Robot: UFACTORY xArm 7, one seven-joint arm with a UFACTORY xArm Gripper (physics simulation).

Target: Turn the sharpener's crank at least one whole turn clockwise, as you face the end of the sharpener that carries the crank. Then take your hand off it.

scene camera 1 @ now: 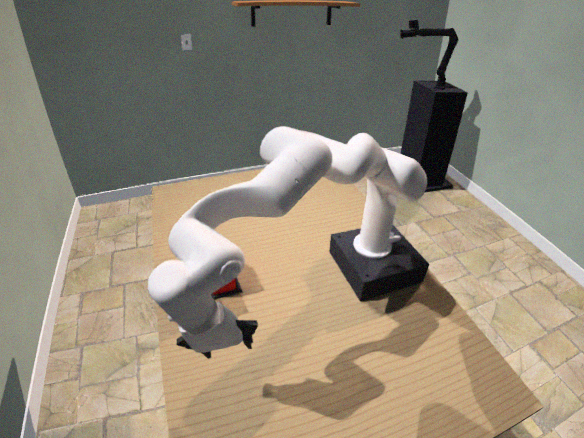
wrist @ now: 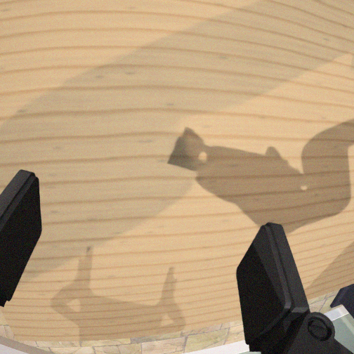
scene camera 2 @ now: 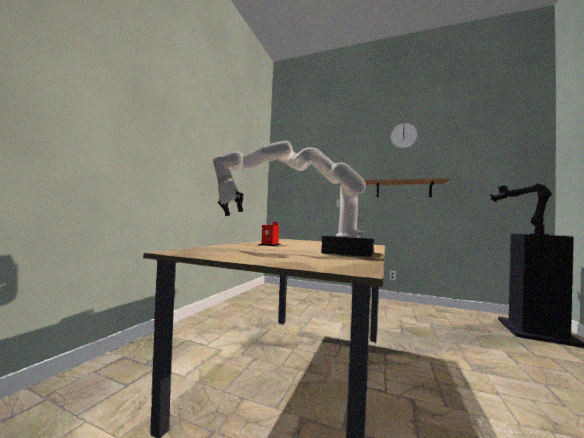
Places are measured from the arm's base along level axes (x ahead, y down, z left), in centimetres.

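Pixels of known places: gripper, between the fingertips: [scene camera 1: 229, 347] [scene camera 2: 234, 213]; arm's base, origin of its link: [scene camera 1: 372, 246] [scene camera 2: 347, 237].
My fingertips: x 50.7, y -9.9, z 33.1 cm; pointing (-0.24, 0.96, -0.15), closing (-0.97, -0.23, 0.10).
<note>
Ahead of a thing's pixels: the offset from my fingertips to its top centre. "spot": to the spot under its first point. Level surfaces: height alone.
The red sharpener @(spot: dx -1.9, dy +15.4, dz -31.7 cm) [scene camera 1: 226, 287] [scene camera 2: 270, 235] stands upright on its dark base on the table. In scene camera 1 the arm hides most of it, and its crank does not show there. In scene camera 2 a small part @(spot: dx +0.1, dy +4.7, dz -44.2 cm) [scene camera 2: 275, 224] sticks up above its body at the rear; whether this is the crank's handle is too small to tell. My gripper [scene camera 1: 229, 351] [scene camera 2: 234, 213] [wrist: 145, 227] is open and empty, pointing down high above the table, well above the sharpener and apart from it. The sharpener does not show in the wrist view.
The wooden table @(dy +18.0 cm) [scene camera 1: 285, 250] [scene camera 2: 200, 253] [wrist: 75, 30] carries the arm's black base block [scene camera 1: 375, 280] [scene camera 2: 347, 246]. Shadows of the arm and fingers fall on the wood. A black pedestal [scene camera 1: 432, 130] [scene camera 2: 541, 285] with a small dark arm stands beyond the table. A wall shelf [scene camera 1: 296, 4] [scene camera 2: 407, 181] hangs behind.
</note>
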